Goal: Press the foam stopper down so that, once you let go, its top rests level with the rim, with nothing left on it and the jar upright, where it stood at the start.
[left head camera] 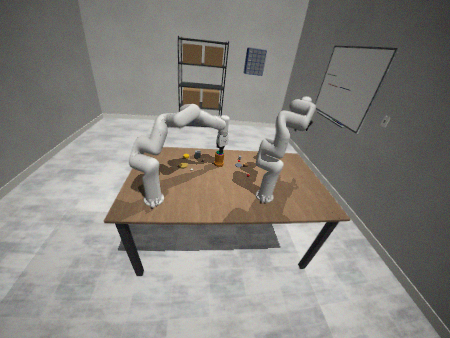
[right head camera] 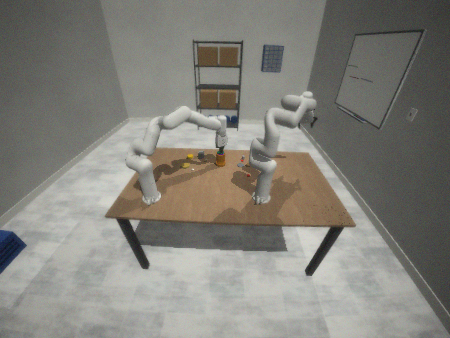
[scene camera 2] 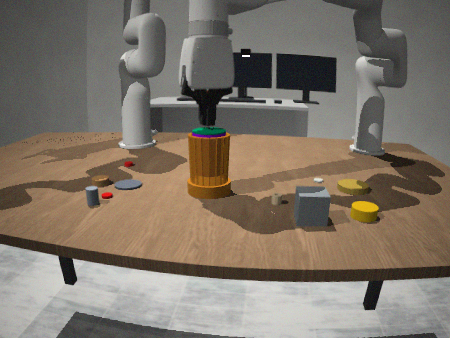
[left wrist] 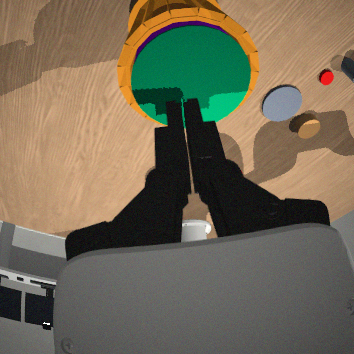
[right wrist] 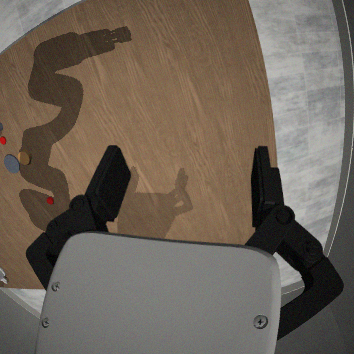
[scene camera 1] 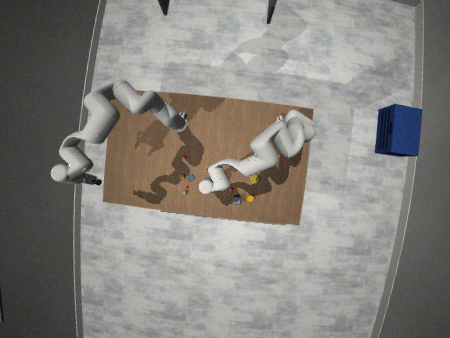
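The orange ribbed jar stands upright on the table. The foam stopper, with a green top and a purple band beneath it, sits in its mouth. In scene camera 2 the green top and part of the purple band show a little above the rim. My left gripper is shut, pointing down, with its tips just over the stopper's top; whether they touch it I cannot tell. My right gripper is open and empty, high beyond the table's edge.
On the table a grey box, a yellow disc and a darker yellow disc lie right of the jar in scene camera 2. A grey-blue disc, a brown disc and a grey cylinder are at its left.
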